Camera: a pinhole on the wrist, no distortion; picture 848 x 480 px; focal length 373.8 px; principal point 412.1 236.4 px. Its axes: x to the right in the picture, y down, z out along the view. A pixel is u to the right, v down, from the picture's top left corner.
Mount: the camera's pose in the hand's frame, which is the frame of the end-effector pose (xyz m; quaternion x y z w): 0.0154 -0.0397 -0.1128 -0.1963 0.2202 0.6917 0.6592
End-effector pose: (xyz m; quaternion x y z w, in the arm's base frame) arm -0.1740 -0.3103 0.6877 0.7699 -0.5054 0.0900 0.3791
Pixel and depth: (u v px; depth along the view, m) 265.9 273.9 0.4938
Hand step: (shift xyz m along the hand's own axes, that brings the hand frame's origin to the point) -0.0144 0.0774 0.4058
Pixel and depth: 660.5 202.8 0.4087
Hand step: 0.0451 0.4160 0.0705
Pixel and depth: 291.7 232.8 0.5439
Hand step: 0.0403 0.1223 0.4346
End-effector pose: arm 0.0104 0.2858 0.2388 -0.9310 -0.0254 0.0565 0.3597
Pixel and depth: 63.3 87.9 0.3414
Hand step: 0.1744 -0.1057 0.3420
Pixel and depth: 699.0 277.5 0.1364
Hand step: -0.0027 0.1231 -0.0583
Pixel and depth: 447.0 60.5 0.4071
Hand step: 0.2122 0.2275 0.1933
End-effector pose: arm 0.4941 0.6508 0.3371 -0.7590 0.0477 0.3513 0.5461
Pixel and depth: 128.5 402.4 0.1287
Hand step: -0.0340 -0.0497 0.0510
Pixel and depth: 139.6 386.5 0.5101
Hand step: -0.1595 -0.0662 0.5268
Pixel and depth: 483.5 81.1 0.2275
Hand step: 0.1117 0.1276 0.0464
